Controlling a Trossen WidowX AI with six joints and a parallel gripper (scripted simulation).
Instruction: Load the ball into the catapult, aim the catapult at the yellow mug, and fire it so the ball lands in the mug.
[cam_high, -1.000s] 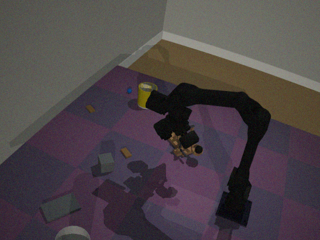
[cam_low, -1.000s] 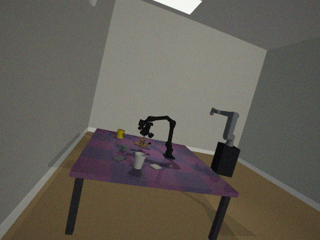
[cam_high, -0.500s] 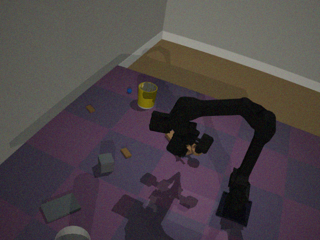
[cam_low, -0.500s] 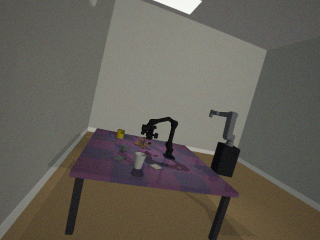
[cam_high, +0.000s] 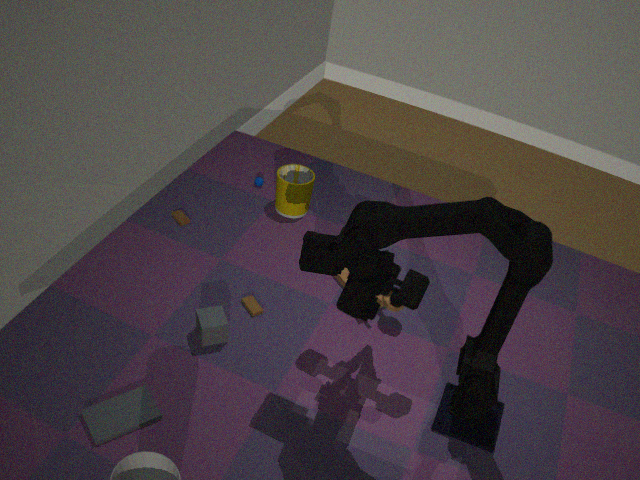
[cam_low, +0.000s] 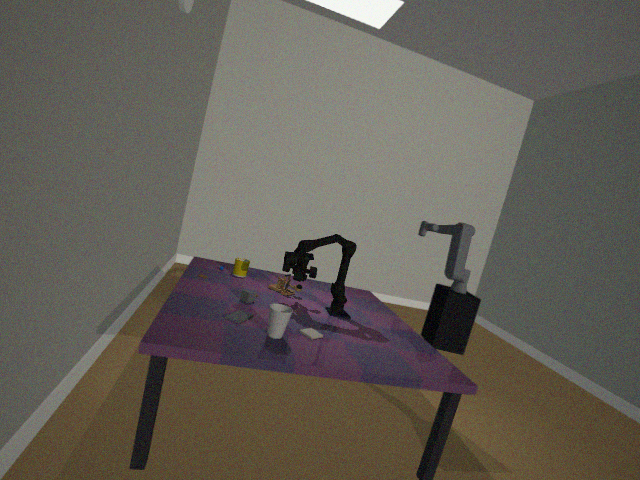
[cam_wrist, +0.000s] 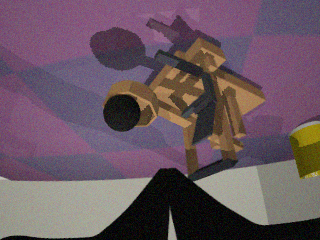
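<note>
Right now the black ball is 30 mm behind my gripper tip, 40 mm to the right of it and 60 mm below it. The rest, counted from my gripper tip: grey cube 220 mm ahead, 230 mm to the left, 100 mm below; then wooden catapult 30 mm ahead, 50 mm to the right, 70 mm below; then yellow mug 340 mm ahead, 210 mm to the right, 100 mm below.
</note>
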